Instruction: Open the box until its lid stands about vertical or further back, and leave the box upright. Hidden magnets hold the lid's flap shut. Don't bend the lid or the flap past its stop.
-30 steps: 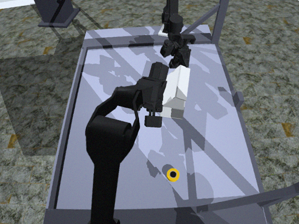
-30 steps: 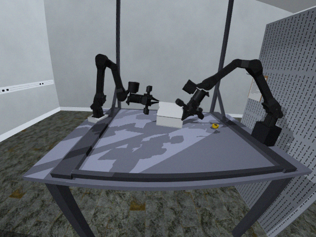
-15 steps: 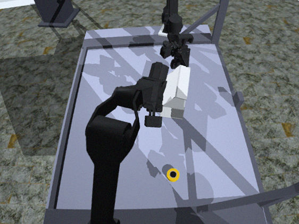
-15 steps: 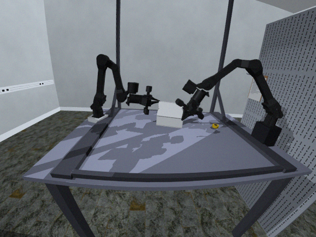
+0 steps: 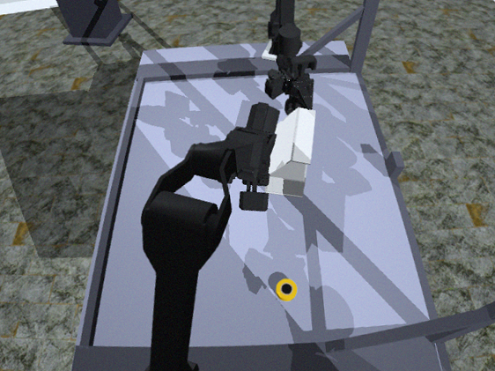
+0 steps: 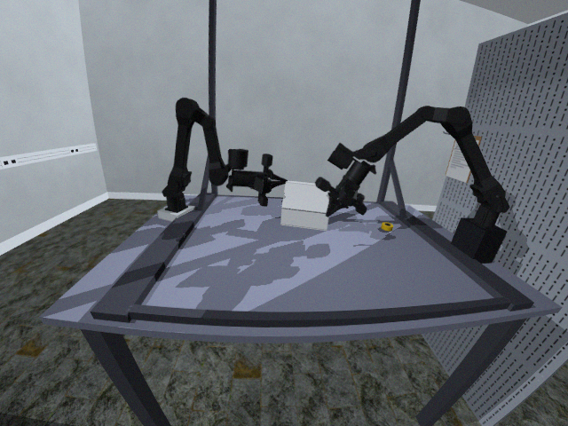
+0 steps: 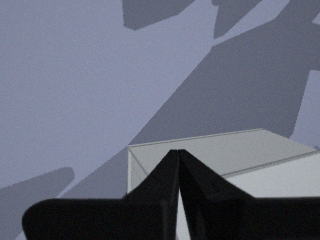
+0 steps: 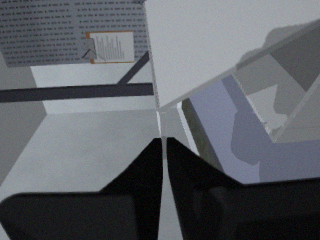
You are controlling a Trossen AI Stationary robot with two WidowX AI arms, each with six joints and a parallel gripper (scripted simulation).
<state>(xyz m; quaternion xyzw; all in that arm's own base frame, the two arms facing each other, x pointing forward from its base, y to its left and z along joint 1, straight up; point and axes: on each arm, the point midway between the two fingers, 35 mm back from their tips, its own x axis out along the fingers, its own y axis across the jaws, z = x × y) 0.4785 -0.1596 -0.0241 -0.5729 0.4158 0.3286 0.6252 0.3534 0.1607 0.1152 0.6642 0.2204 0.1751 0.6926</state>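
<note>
Now: right hand 20 mm short of the box, 110 mm to the right of it and 60 mm above it.
Right now the box is 7 cm behind my left hand, 9 cm to the right of it and 1 cm below it.
</note>
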